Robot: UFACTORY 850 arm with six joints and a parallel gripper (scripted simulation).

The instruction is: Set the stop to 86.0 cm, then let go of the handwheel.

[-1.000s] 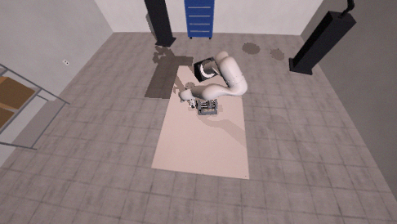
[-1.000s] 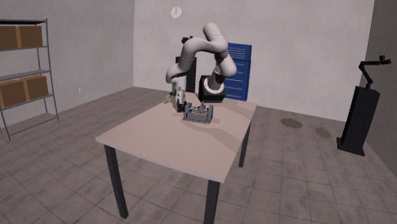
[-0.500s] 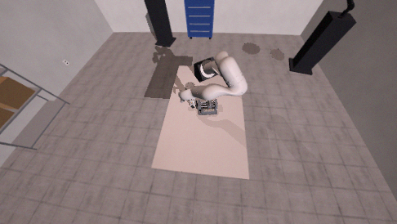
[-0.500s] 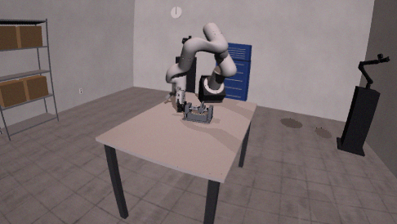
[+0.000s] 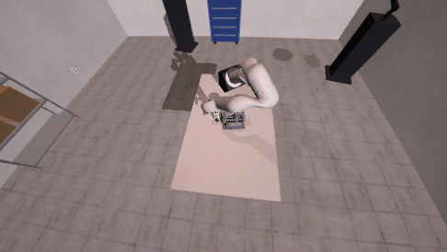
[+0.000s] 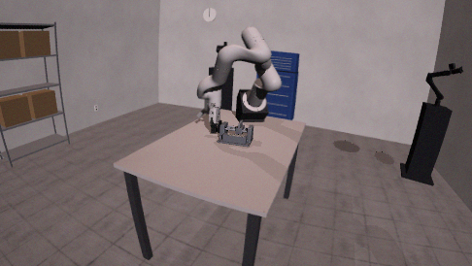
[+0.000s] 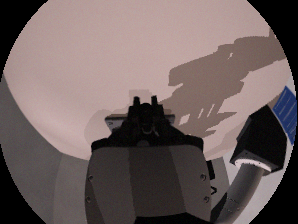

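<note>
Now: hand 1 cm to the right of the thin dark lever.
</note>
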